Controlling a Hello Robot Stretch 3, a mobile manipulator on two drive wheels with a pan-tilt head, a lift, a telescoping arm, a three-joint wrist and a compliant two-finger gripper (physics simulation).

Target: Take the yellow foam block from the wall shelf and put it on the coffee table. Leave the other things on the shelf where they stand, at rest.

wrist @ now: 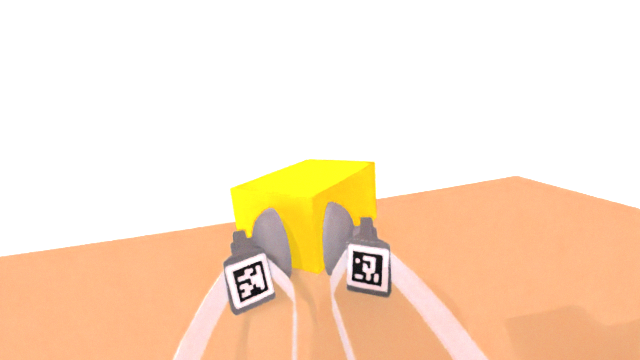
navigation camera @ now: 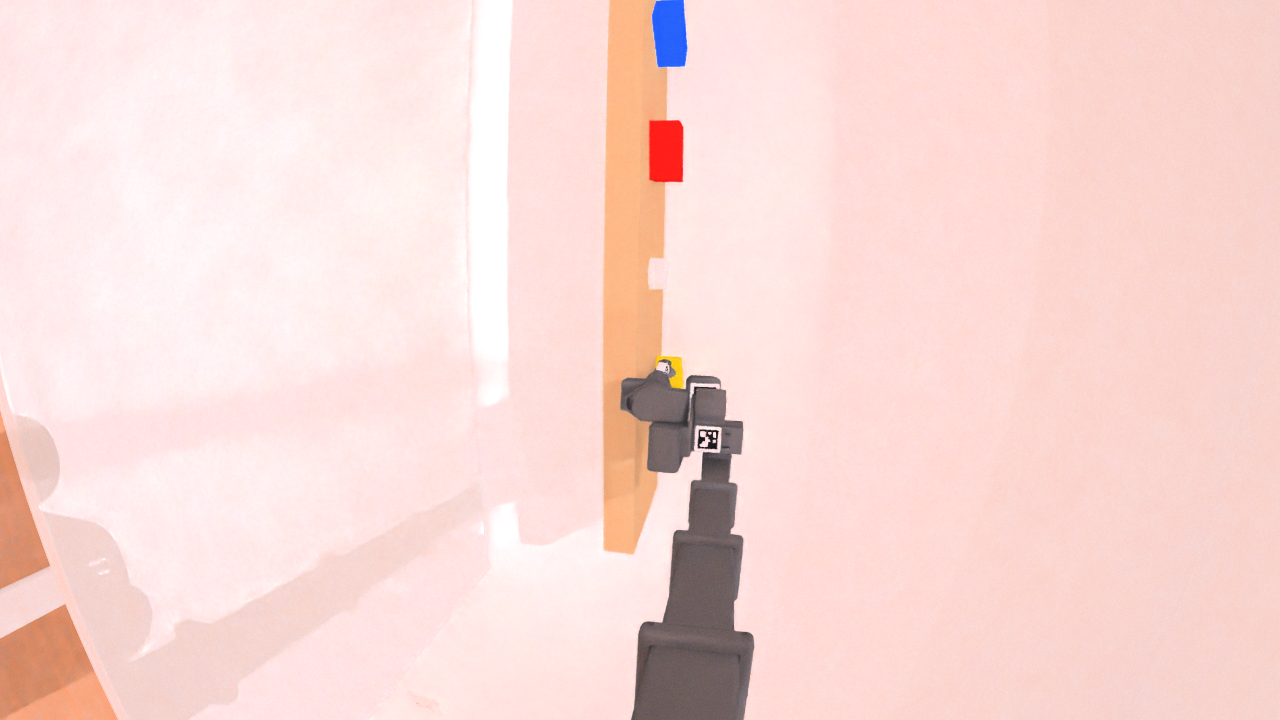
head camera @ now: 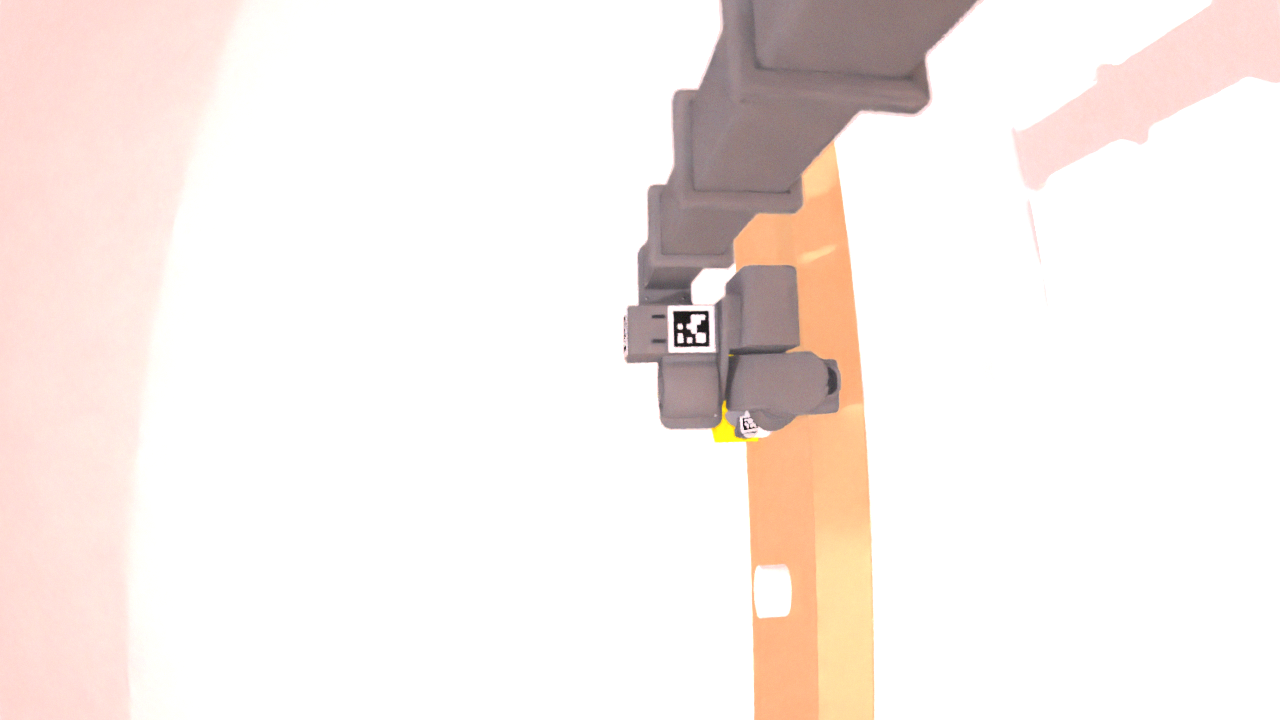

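Frame: origin at the robot's base, x ahead, y left, z up, level; millimetres.
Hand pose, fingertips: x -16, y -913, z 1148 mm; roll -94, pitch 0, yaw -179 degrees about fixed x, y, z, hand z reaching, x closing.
Each offset is from my fingertips to the top centre of the thing.
The yellow foam block {dx -8, dy -33, dz +26 mm} (head camera: 726,431) (navigation camera: 676,374) (wrist: 305,215) is on the orange-brown wall shelf (head camera: 783,510) (navigation camera: 622,268) (wrist: 465,235). It stands at an angle, with one upright edge toward the wrist camera. My gripper (wrist: 302,229) is shut on the near end of the block, with one grey pad on each side of that edge. The wrist hides part of the block in the head and navigation views. The block's underside is hidden, so I cannot tell whether it bears fully on the shelf. I cannot make out the coffee table.
Along the same shelf stand a small white object {dx +178, dy +101, dz +5 mm} (head camera: 772,591) (navigation camera: 657,273), a red block {dx +369, dy +134, dz +26 mm} (navigation camera: 665,150) and a blue block {dx +577, dy +147, dz +26 mm} (navigation camera: 669,33). My extended arm (head camera: 751,134) (navigation camera: 702,582) reaches along the shelf. A pale wall is beside it.
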